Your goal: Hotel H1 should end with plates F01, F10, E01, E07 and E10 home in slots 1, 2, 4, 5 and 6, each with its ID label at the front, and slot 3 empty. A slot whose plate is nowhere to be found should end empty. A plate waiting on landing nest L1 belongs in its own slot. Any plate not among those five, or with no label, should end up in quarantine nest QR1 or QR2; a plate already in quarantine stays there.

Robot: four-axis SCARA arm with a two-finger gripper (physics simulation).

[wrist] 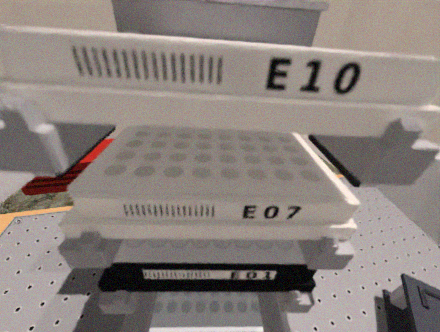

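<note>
Plate E10 (240,75), white, spans the top of the wrist view, its label facing me. Below it, white plate E07 (175,212) shows its label and lies above a pair of grey ledges. Lower still is black-edged plate E01 (207,278), label facing me. A pale plate (207,307) shows partly at the bottom edge; its ID is not visible. My gripper (215,115) is open and empty; its fingers appear as dark grey, black-edged pieces on both sides of E07, partly hidden by E10. F01, F10 and the nests cannot be made out.
Grey ledges (330,252) of the hotel stand at both sides of the stack. A grey panel (220,25) rises behind E10. A striped red object (50,184) lies at left. A dark grey fixture (420,305) stands at lower right on the perforated deck (390,230).
</note>
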